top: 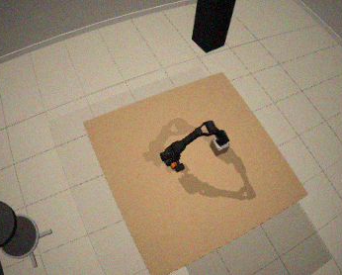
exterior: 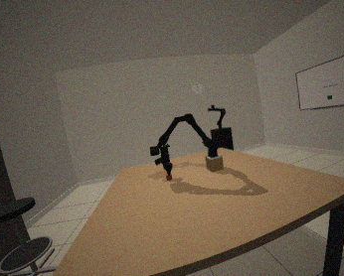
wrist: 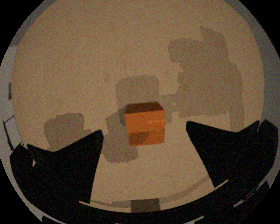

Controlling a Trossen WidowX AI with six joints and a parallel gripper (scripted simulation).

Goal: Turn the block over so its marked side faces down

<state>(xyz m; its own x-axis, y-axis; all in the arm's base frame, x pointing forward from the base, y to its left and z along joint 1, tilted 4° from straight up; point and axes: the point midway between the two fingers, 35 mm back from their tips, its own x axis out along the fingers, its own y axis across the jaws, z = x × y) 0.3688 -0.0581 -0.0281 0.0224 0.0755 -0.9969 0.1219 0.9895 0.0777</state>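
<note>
The orange block is 3 cm below my gripper tip and 1 cm behind it.
</note>
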